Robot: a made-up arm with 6 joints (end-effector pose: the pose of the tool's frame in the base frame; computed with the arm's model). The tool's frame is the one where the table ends. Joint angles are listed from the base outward.
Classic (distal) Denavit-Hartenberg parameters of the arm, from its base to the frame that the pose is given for. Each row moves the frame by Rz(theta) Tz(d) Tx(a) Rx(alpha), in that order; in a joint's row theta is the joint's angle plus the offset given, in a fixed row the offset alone. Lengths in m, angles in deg.
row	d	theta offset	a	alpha
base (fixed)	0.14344	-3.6	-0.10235	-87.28
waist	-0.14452	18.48	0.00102	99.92
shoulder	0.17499	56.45	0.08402	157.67
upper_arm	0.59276	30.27	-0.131	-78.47
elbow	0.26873	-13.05	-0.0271	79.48
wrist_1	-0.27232	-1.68	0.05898	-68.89
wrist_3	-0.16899	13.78	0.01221	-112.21
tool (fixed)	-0.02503	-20.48	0	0
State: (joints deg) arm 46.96 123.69 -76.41 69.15 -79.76 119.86
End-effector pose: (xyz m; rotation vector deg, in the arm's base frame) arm -0.0619 0.5131 -0.0103 -64.57 -55.75 -12.52
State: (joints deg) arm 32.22 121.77 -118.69 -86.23 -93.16 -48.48
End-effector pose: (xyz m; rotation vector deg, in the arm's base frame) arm -0.5461 -0.0251 0.1457 129.47 34.07 -6.05
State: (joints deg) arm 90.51 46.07 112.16 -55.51 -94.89 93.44
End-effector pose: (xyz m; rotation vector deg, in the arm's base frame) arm -0.3220 -0.2053 0.1258 31.57 44.07 -117.79
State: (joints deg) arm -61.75 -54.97 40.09 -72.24 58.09 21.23
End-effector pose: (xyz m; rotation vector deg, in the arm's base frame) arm 0.2151 -0.5620 -0.2501 3.58 33.23 -116.15
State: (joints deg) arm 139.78 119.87 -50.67 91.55 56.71 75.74
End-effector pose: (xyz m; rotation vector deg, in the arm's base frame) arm -0.3328 0.3733 0.0623 -32.45 -85.36 127.74
